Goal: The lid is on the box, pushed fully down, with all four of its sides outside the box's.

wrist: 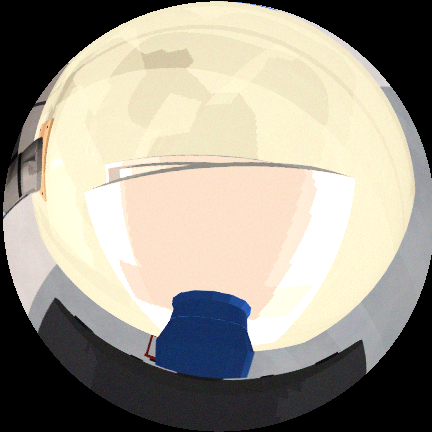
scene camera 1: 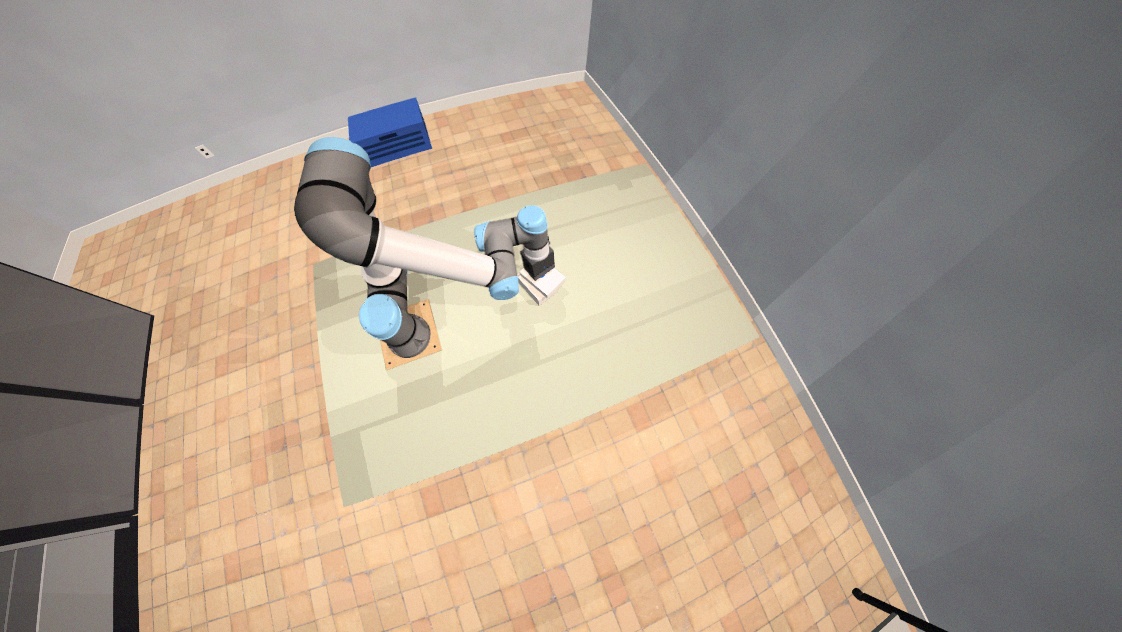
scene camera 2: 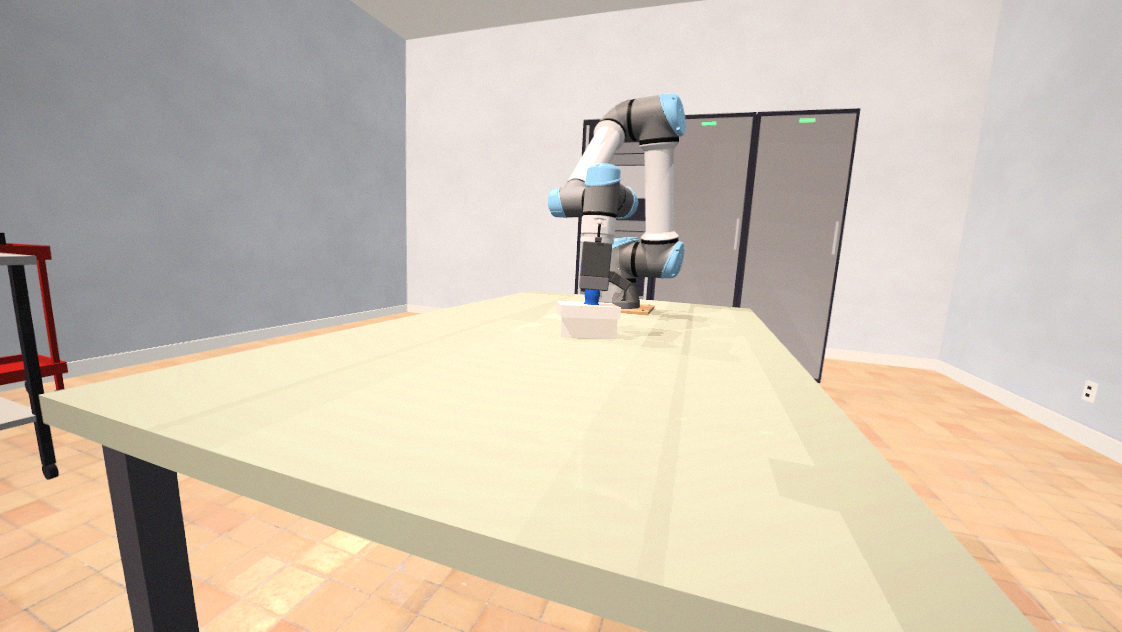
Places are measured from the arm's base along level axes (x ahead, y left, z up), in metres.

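Pixels of known places: hand, its tool point: (wrist: pixel 213 290) (scene camera 2: pixel 590 309); arm's base, origin of its link: (scene camera 1: pixel 409 336).
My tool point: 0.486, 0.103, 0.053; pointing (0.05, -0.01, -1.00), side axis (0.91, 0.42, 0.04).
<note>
Ahead of a thing's pixels: the offset from my tool point to its top centre, as dx, dy, dz. Level surfaces: height alone.
A pale, box-shaped lid {+0.006, -0.006, +0.015} (scene camera 1: pixel 549 282) (scene camera 2: pixel 603 310) (wrist: pixel 215 225) hangs on my suction gripper (scene camera 1: pixel 541 274) (scene camera 2: pixel 592 303) (wrist: pixel 210 297), whose blue cup meets its top. The pale open box {-0.016, -0.011, -0.014} (scene camera 1: pixel 534 291) (scene camera 2: pixel 588 326) (wrist: pixel 200 159) stands on the table right under the lid. The lid is turned and shifted against the box. In the wrist view a far left corner of the box, with part of its inner wall, shows past the lid's far edge. In scene camera 2 the lid sits at the box's top; whether they touch is unclear. The near sides are hidden.
The pale table {dz -0.061} (scene camera 1: pixel 628 314) (scene camera 2: pixel 471 408) carries the arm's orange base plate (scene camera 1: pixel 433 337) (scene camera 2: pixel 645 310) (wrist: pixel 46 165). A blue case (scene camera 1: pixel 388 125) stands on the floor by the wall. A grey cabinet (scene camera 2: pixel 793 235) stands behind the arm. A red and black cart (scene camera 2: pixel 48 314) stands beyond the table.
</note>
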